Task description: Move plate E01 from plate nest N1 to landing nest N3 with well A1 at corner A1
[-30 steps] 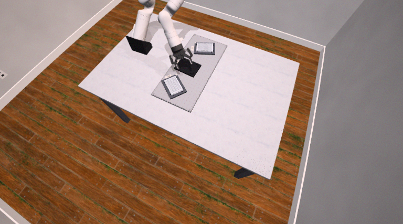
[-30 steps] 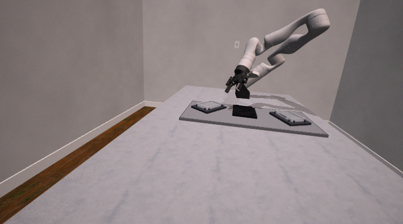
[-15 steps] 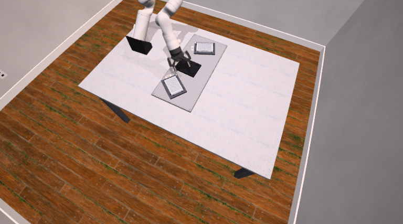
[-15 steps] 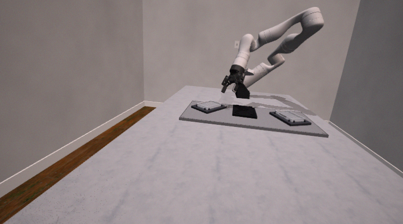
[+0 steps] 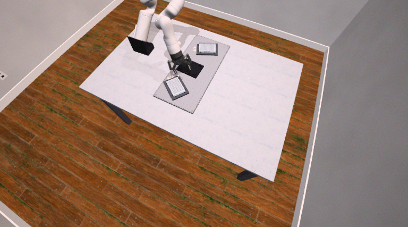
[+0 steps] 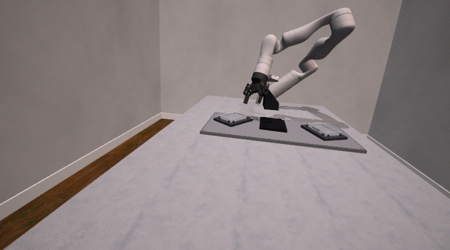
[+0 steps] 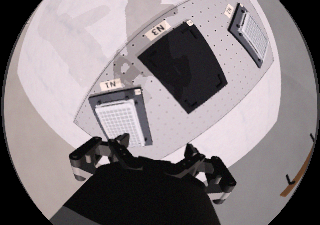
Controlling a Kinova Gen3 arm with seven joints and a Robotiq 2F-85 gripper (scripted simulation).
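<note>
Right now my hand is 100 mm above the nest N1, 80 mm to the left of it and 30 mm past it. Also, from my hand: landing nest N3 (110 mm to the left, 100 mm below).
</note>
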